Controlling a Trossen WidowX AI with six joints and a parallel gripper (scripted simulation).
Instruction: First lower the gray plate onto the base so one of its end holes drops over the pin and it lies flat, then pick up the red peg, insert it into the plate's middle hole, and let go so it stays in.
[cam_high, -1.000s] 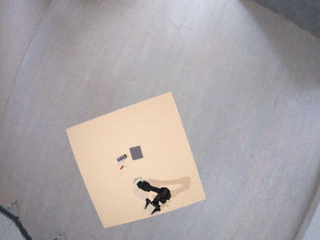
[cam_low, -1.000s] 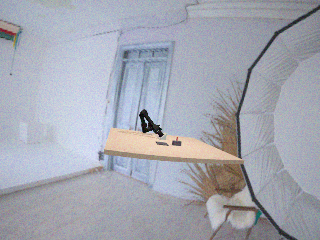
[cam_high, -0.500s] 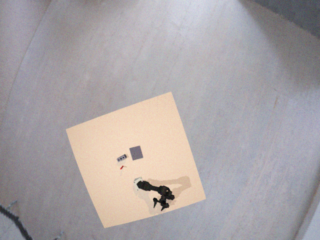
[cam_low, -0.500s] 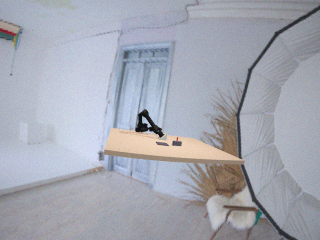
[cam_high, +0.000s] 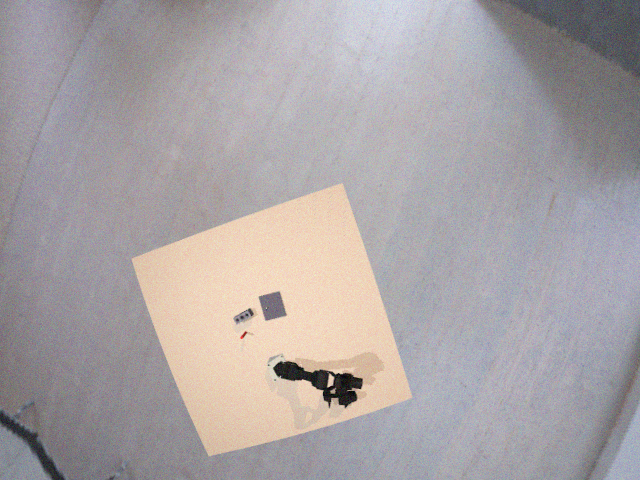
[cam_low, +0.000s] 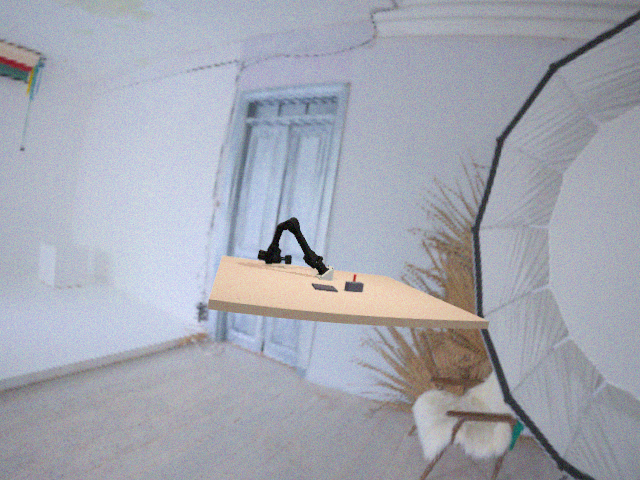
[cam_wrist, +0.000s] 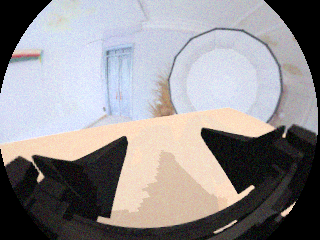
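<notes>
Right now my gripper tip is 69 cm short of the gray plate and 24 cm to the right of it. From my gripper tip the other things lie so: base 68 cm ahead, 9 cm to the left, 3 cm below; then red peg 60 cm ahead, 28 cm to the left.
</notes>
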